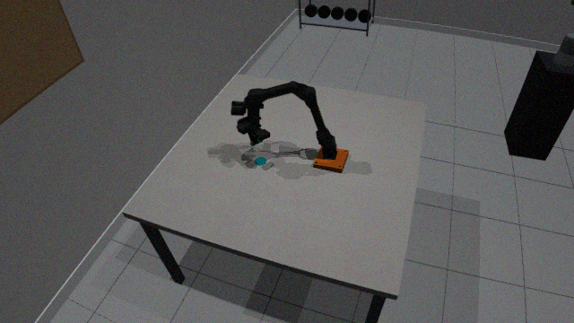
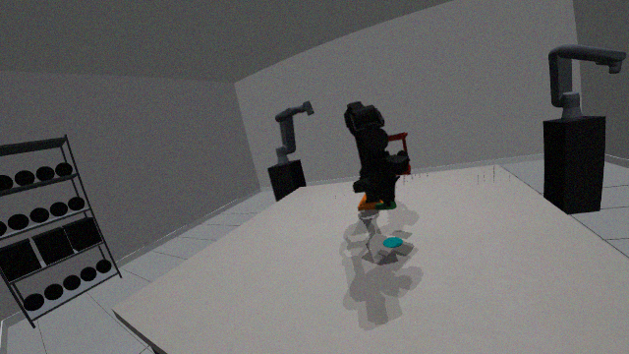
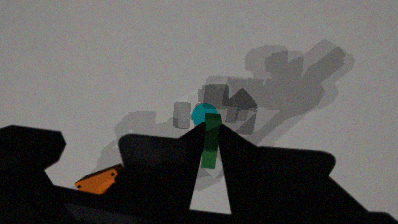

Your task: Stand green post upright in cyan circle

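Now: the cyan circle 2 cm behind my gripper tip, 1 cm to the right of it and 13 cm below it. Round my gripper tip: green post: 1 cm behind, 2 cm to the right, 1 cm below.
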